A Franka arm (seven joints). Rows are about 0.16 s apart.
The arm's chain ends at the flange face. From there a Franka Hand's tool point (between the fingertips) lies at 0.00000 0.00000 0.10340 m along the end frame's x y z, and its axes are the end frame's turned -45 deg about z.
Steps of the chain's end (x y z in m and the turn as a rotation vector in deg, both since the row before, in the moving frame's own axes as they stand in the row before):
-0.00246 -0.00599 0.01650 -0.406 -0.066 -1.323
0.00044 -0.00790 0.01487 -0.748 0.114 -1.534
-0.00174 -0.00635 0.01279 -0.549 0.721 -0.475
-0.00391 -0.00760 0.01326 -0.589 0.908 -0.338
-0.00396 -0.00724 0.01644 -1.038 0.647 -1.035
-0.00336 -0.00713 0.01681 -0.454 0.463 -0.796
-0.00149 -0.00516 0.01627 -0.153 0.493 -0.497
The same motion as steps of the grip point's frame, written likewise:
0.00190 -0.00553 0.01650 -0.240 -0.334 -1.323
0.00510 -0.00416 0.01486 -0.610 -0.448 -1.534
0.00349 -0.00410 0.01278 -0.898 0.122 -0.475
0.00302 -0.00623 0.01324 -1.059 0.226 -0.338
0.00184 -0.00577 0.01642 -1.191 -0.276 -1.035
0.00269 -0.00625 0.01680 -0.648 0.006 -0.796
0.00303 -0.00388 0.01627 -0.457 0.240 -0.497

